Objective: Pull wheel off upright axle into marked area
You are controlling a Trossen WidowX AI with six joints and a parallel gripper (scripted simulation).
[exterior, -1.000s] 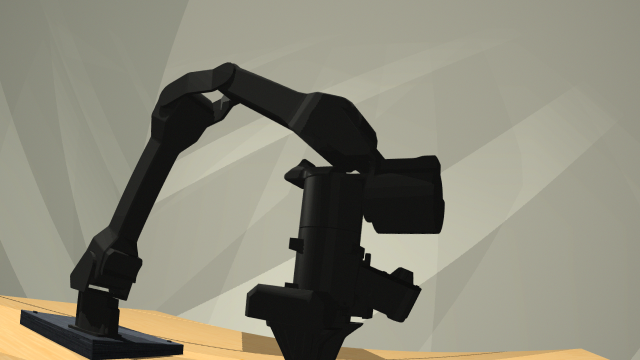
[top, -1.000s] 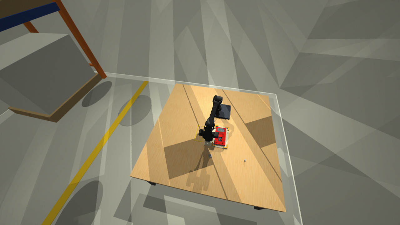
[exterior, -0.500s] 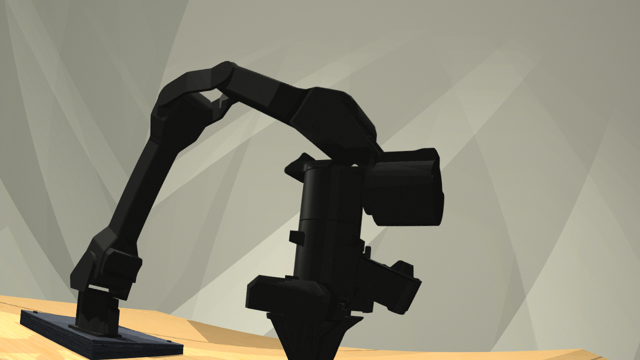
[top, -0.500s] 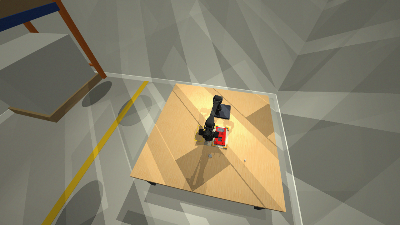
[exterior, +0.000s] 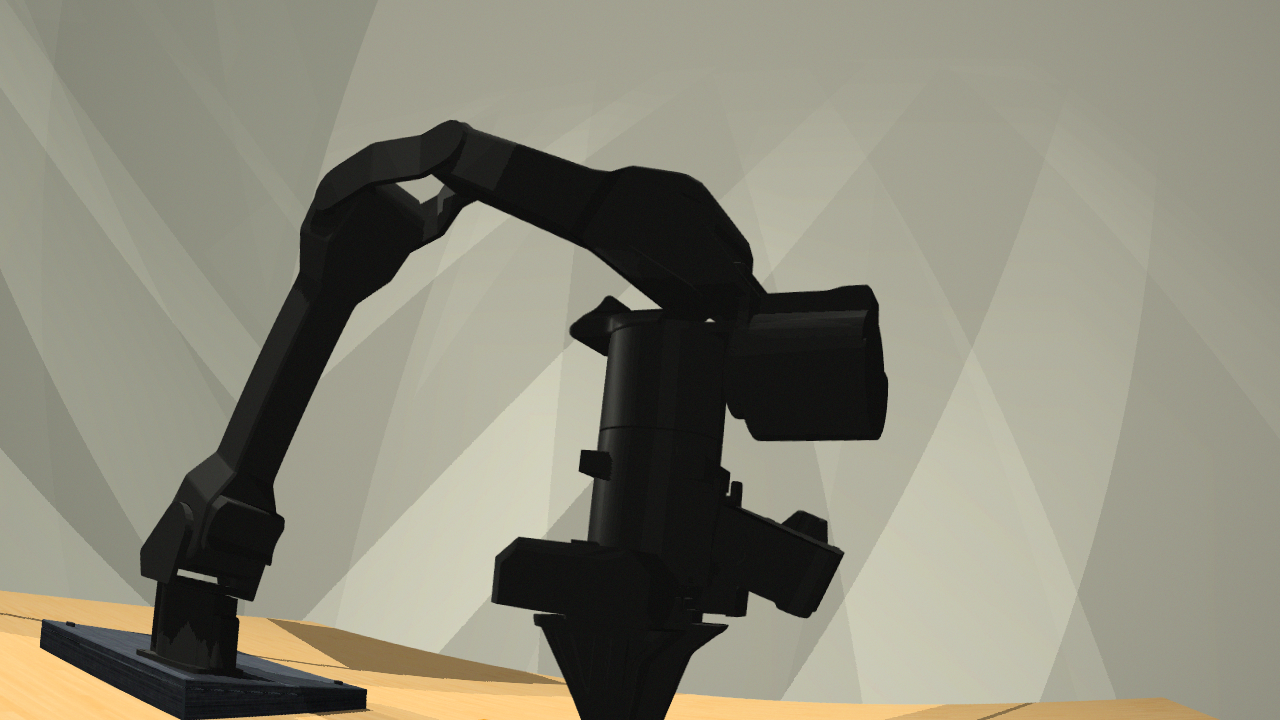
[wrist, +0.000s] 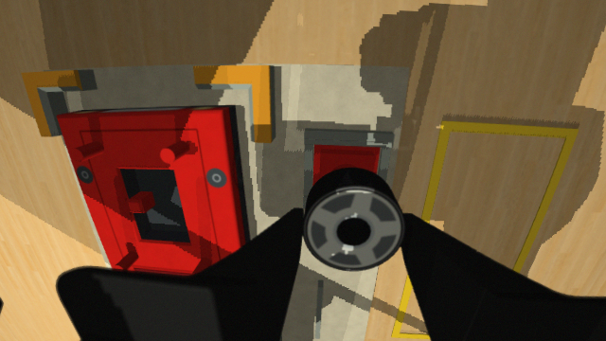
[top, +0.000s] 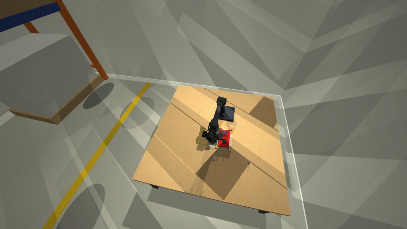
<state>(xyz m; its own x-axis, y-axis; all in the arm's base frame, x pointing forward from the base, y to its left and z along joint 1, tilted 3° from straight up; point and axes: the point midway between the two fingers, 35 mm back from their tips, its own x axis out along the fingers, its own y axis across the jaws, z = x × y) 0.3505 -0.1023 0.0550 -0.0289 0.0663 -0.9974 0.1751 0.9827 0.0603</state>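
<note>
Now: the black axle 20 mm below my gripper tip. Round my gripper tip: base plate 40 mm behind, 110 mm to the left, 50 mm below; then wheel right at my gripper tip.
</note>
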